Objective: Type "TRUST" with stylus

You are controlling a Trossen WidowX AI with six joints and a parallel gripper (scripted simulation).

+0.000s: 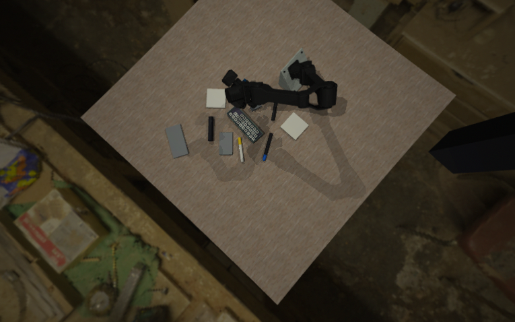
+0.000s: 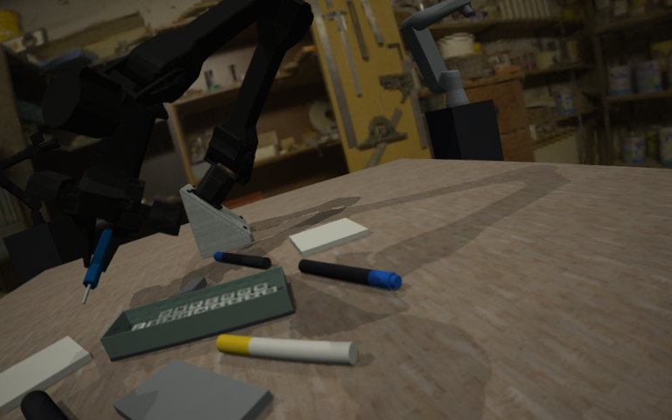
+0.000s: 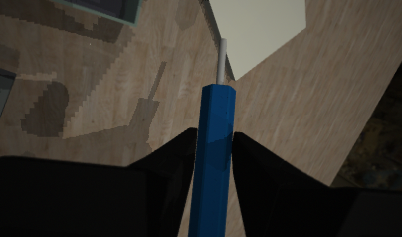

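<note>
Now: gripper tip 20 cm to the right of the yellow-capped marker, 17 cm short of it and 7 cm above it. Round my gripper tip: blue stylus: 1 cm below, 1 cm ahead.
</note>
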